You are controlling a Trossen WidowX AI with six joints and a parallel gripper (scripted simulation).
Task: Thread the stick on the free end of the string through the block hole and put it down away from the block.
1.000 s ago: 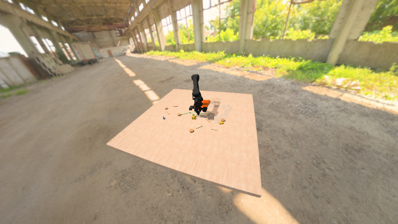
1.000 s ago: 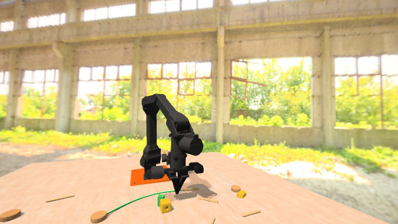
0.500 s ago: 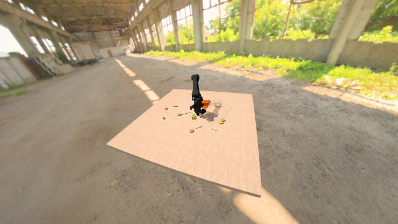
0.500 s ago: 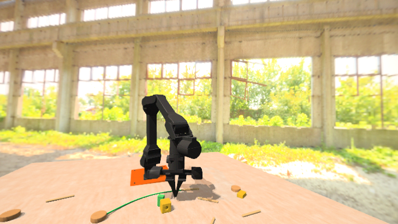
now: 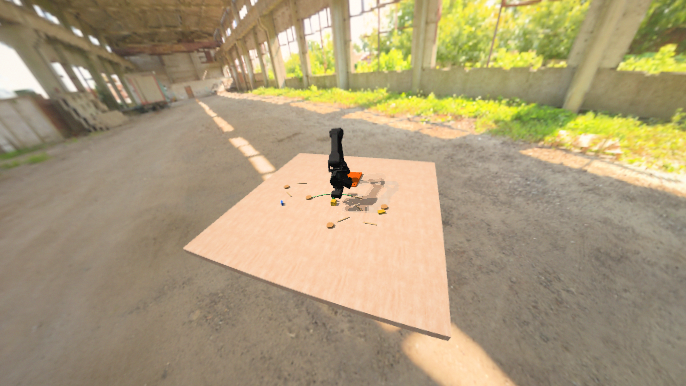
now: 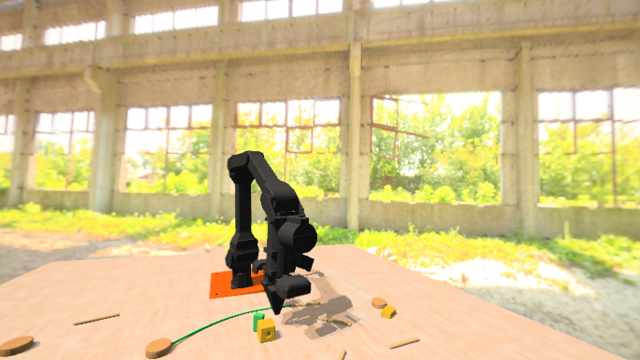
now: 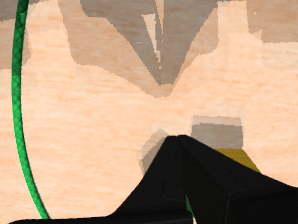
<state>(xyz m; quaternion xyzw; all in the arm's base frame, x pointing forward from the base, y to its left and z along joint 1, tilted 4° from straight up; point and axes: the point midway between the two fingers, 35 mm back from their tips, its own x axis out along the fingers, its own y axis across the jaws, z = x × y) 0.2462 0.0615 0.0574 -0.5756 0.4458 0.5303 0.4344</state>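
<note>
The small green block lies 40 mm to the right of my gripper tip and 10 mm below it. The rest, counted from my gripper tip: small blue piece 120 mm ahead, 360 mm to the right, 10 mm below; thin wooden stick 70 mm behind, 80 mm to the left, 20 mm below.
</note>
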